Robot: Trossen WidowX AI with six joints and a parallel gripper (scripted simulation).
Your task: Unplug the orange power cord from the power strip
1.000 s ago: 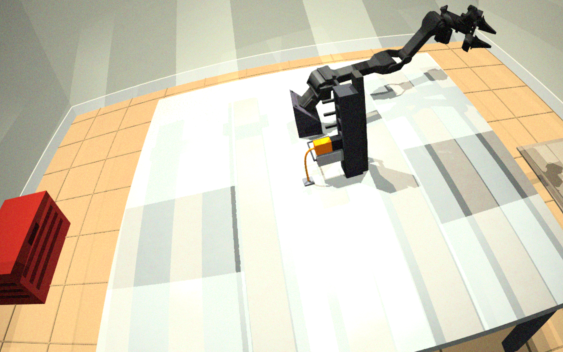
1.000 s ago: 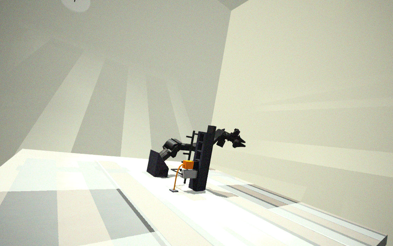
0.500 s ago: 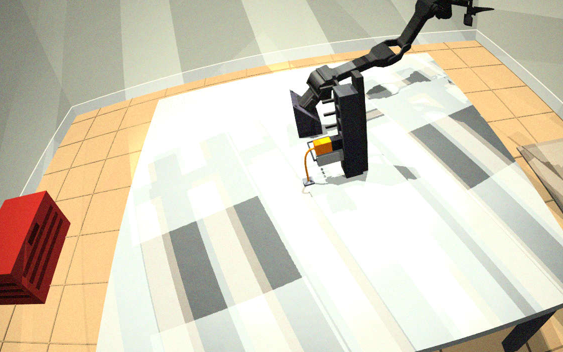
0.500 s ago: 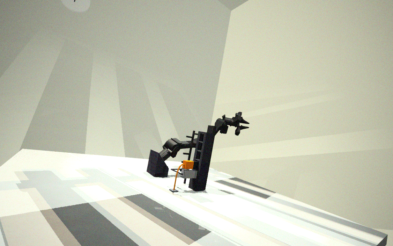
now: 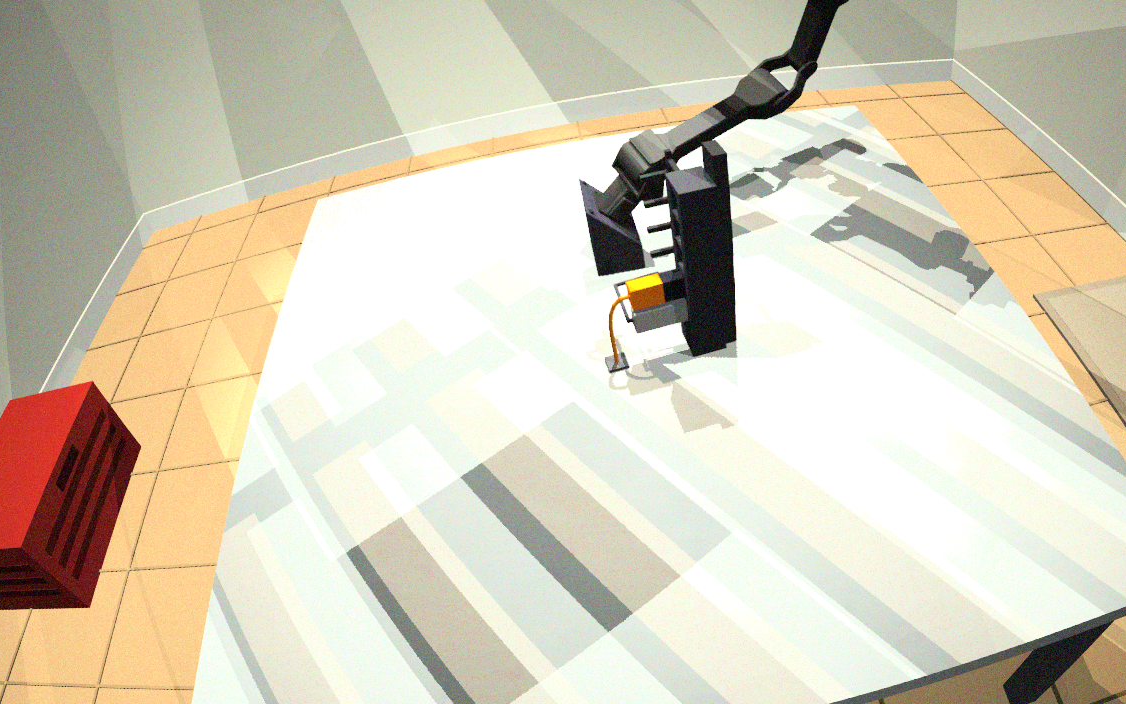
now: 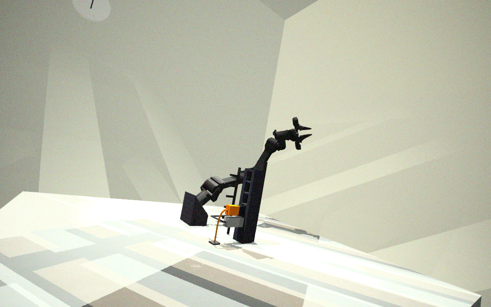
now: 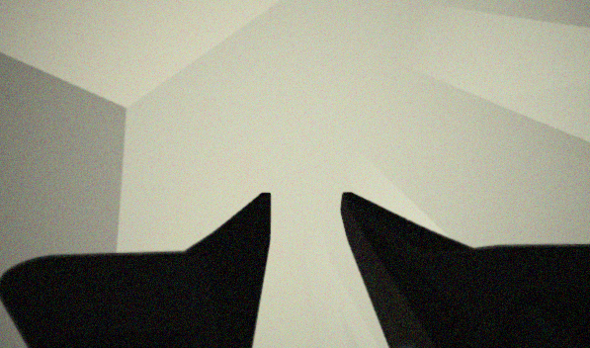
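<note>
Now: gripper tip 55 cm to the left of the orange plug, 45 cm above it and 14 cm short of it. The rest, counted from my gripper tip: dark anchor 62 cm to the right, 57 cm below, 15 cm ahead.
</note>
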